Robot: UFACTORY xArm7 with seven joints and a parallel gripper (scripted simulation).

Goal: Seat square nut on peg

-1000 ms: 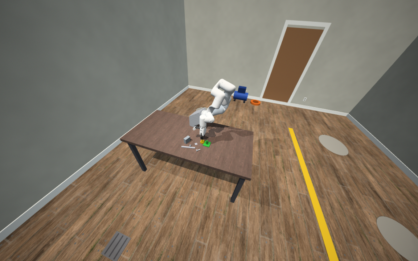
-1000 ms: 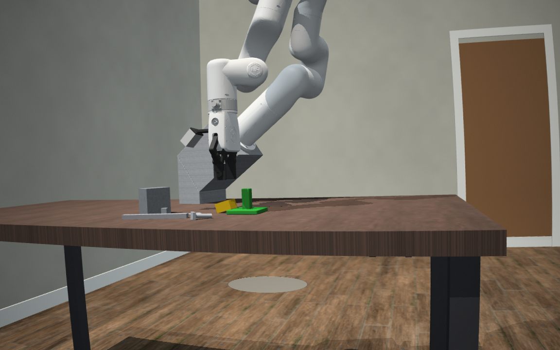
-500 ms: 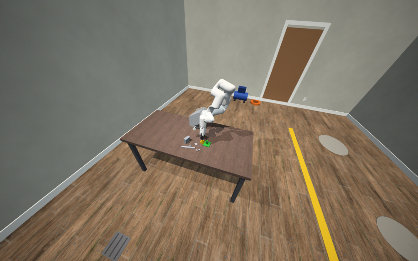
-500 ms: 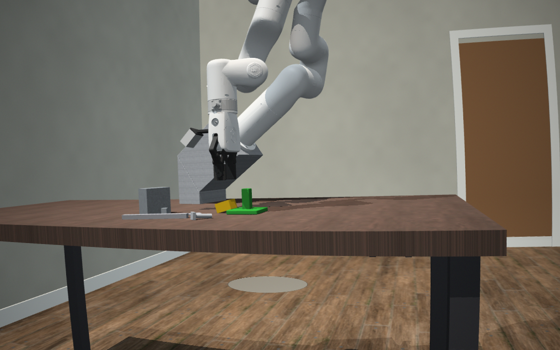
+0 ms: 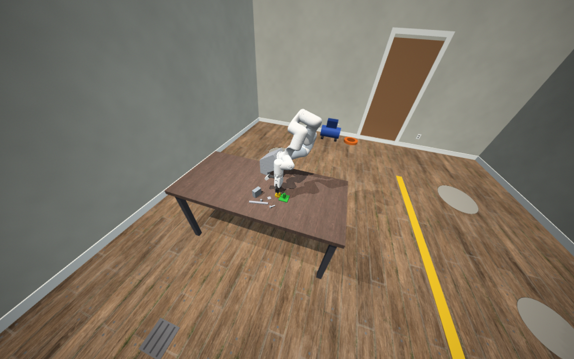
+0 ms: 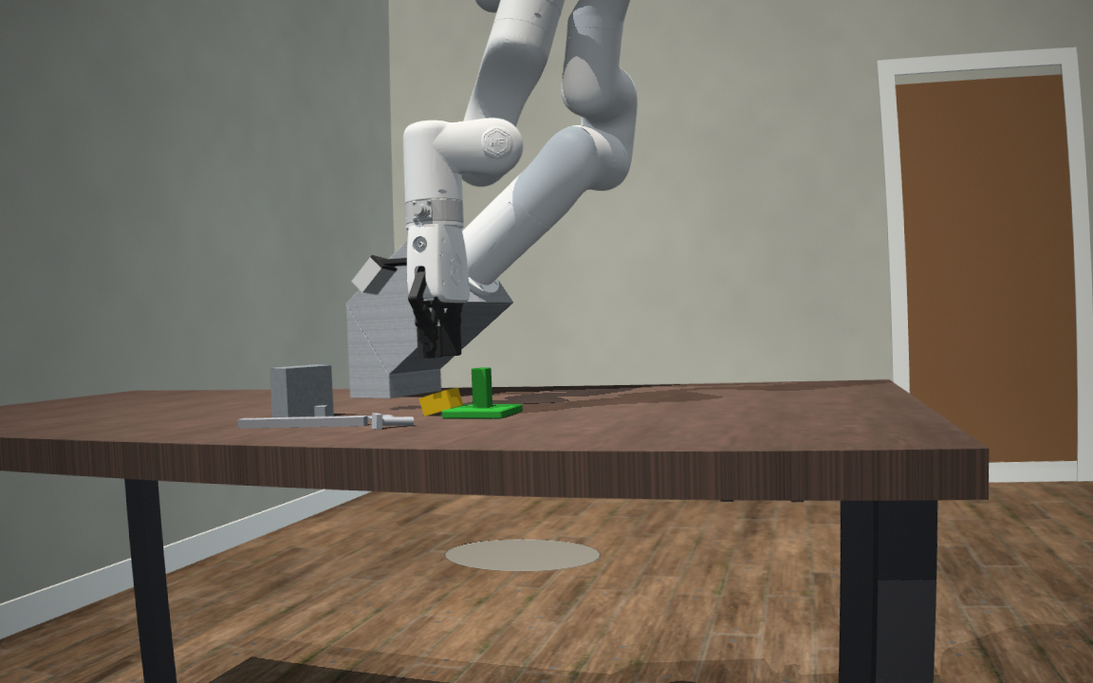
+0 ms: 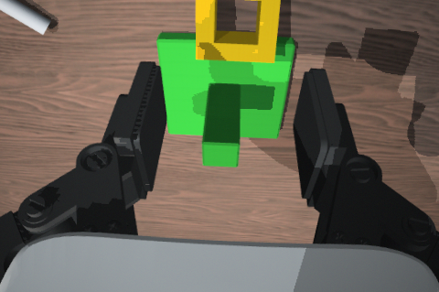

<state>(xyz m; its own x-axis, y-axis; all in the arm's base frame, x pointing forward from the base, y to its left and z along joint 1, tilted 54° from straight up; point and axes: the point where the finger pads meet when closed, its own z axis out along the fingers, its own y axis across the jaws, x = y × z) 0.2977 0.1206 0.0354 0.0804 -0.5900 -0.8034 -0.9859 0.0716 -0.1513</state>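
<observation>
Right now the small grey square tile is 9 cm below my hand, 6 cm to the right of it and 5 cm ahead of it. The rest, counted from my hand: grey bolt 14 cm ahead, 9 cm below; then grey block 18 cm to the right, 6 cm below, 6 cm ahead; then flat grey bar 14 cm ahead, 12 cm to the right, 9 cm below.
</observation>
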